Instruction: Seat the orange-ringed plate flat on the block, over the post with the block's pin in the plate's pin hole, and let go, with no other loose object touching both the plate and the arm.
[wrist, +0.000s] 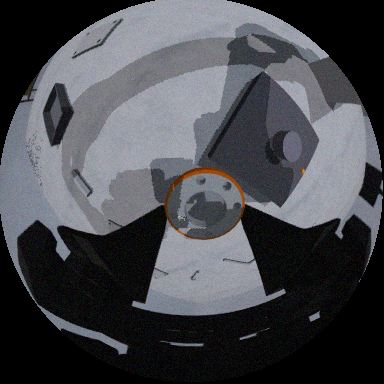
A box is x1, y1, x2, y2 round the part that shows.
my gripper: [17, 204, 370, 381]
dark hollow frame: [42, 82, 72, 145]
